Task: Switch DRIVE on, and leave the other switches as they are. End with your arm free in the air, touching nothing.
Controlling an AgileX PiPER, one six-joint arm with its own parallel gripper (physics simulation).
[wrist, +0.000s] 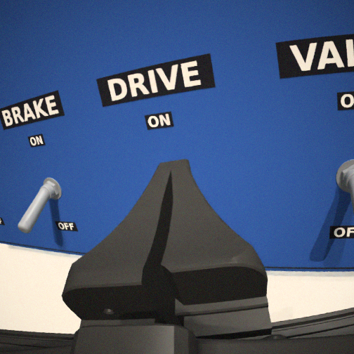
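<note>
The DRIVE label (156, 80) is on the blue panel, with its ON label (159, 120) below it. My gripper (176, 177) is shut, its fingertips together just below the ON label. The DRIVE lever and its OFF label are hidden behind the fingers, so its position and any contact with the gripper cannot be told. The BRAKE lever (38, 207), at the left, points down towards OFF. Part of the VALVE lever (347, 176) shows at the right edge, also pointing down.
The blue panel (240, 130) fills most of the view behind the fingers. Its lower edge runs across behind the gripper, with a pale surface below. The BRAKE lever stands out to the left of the fingers and the VALVE lever to the right.
</note>
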